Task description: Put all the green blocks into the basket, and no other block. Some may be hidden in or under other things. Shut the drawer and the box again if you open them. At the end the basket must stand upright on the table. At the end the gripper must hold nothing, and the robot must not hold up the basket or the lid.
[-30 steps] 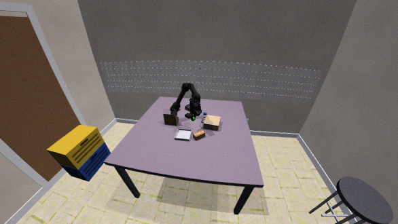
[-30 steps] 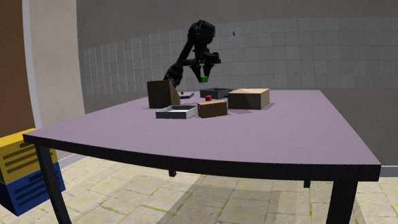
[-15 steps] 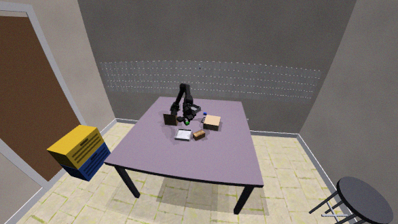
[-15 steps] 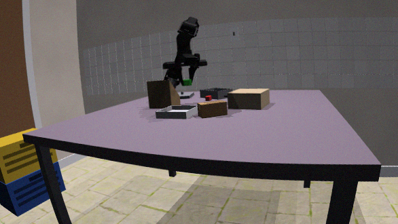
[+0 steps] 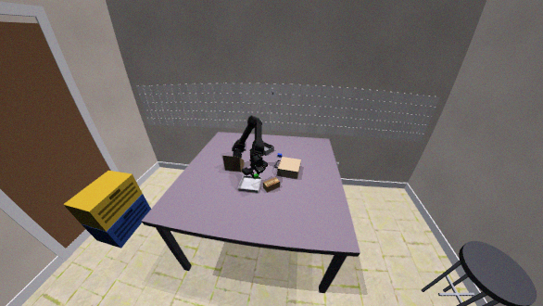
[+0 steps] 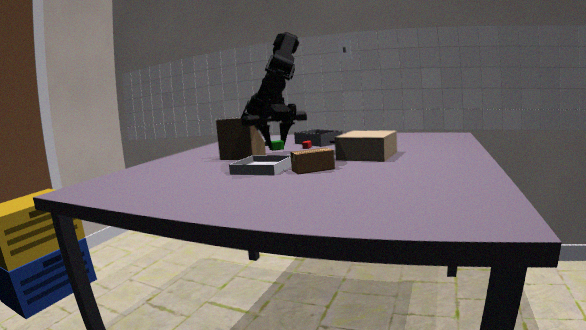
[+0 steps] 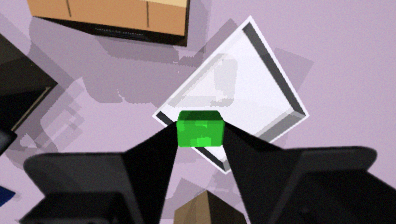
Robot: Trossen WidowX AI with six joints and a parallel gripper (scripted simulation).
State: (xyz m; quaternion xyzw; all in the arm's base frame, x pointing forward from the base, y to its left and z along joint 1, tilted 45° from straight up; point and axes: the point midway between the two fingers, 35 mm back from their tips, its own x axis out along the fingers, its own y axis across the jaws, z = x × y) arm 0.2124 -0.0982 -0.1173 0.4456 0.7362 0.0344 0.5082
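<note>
Now: the flat lid 34 cm behind my hand, 49 cm to the left of it and 8 cm below it. From my hand the other things lie so: small brown box: 12 cm ahead, 2 cm to the right, 6 cm below; red block: 8 cm behind, 35 cm to the left, 8 cm below; tray: 3 cm behind, 3 cm to the right, 8 cm below.
</note>
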